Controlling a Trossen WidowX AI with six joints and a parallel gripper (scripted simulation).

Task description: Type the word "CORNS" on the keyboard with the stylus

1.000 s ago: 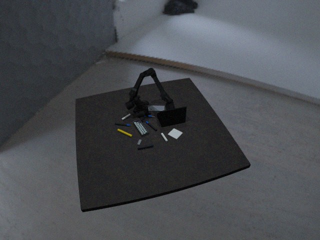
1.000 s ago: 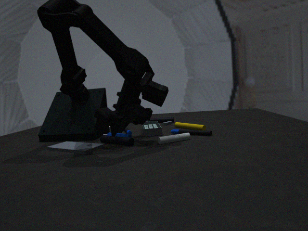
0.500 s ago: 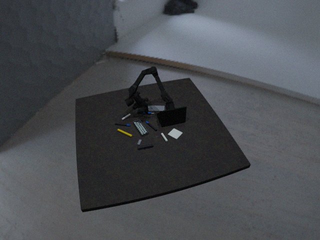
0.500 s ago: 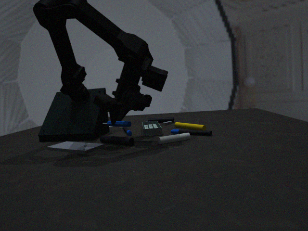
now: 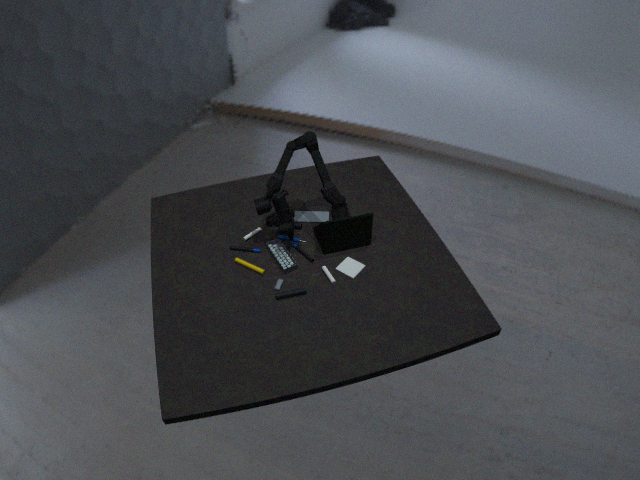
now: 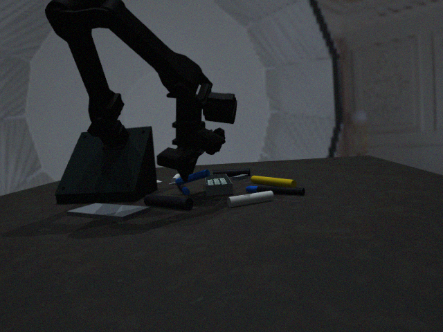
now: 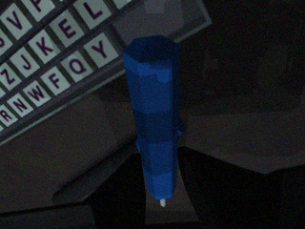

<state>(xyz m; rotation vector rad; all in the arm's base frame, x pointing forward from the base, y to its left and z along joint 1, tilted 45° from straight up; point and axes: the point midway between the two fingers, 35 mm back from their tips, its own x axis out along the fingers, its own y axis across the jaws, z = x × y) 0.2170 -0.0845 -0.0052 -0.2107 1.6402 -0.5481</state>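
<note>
Now: the blue stylus 20 mm behind my gripper tip. The rest, counted from my gripper tip: small grey block: 220 mm to the left, 100 mm ahead, 30 mm below; then yellow rod: 200 mm ahead, 90 mm to the left, 30 mm below; then grey flat plate: 170 mm to the right, 120 mm behind, 30 mm below.
</note>
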